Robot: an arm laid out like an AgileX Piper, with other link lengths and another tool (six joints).
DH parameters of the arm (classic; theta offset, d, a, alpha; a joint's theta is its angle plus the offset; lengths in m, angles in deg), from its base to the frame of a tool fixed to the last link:
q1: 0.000 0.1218 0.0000 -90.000
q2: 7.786 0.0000 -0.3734 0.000
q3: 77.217 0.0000 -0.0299 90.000
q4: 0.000 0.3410 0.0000 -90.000
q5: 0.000 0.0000 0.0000 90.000
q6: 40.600 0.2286 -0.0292 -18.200
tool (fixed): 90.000 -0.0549 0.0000 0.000
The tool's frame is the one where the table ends.
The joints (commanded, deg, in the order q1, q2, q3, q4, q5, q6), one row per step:
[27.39 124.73 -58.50 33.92 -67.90 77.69]
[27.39 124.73 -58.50 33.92 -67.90 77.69]
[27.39 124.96 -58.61 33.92 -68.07 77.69]
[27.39 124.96 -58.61 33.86 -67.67 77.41]
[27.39 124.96 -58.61 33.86 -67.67 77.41]
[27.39 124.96 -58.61 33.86 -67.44 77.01]
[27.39 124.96 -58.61 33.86 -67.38 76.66]
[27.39 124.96 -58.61 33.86 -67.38 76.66]
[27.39 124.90 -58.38 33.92 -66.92 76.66]
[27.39 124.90 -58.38 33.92 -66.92 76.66]
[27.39 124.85 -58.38 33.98 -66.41 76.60]
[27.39 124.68 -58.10 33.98 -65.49 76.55]
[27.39 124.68 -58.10 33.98 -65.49 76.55]
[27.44 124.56 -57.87 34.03 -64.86 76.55]
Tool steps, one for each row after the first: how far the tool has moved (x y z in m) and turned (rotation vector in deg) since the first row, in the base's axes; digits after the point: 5 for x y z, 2 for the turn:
[0.00000 0.00000 0.00000 0.00 0.00 0.00]
[0.00046 0.00006 -0.00121 -0.06 -0.06 -0.05]
[0.00034 0.00040 -0.00231 -0.35 0.33 0.10]
[0.00034 0.00040 -0.00231 -0.35 0.33 0.10]
[0.00024 0.00036 -0.00293 -0.73 0.58 0.15]
[0.00020 0.00022 -0.00305 -1.08 0.66 0.16]
[0.00020 0.00022 -0.00305 -1.08 0.66 0.16]
[-0.00107 -0.00010 -0.00520 -1.11 1.27 0.23]
[-0.00107 -0.00010 -0.00520 -1.11 1.27 0.23]
[-0.00128 0.00016 -0.00625 -1.09 1.73 0.32]
[-0.00295 0.00026 -0.00887 -1.14 2.71 0.57]
[-0.00295 0.00026 -0.00887 -1.14 2.71 0.57]
[-0.00450 0.00061 -0.01089 -1.14 3.42 0.75]

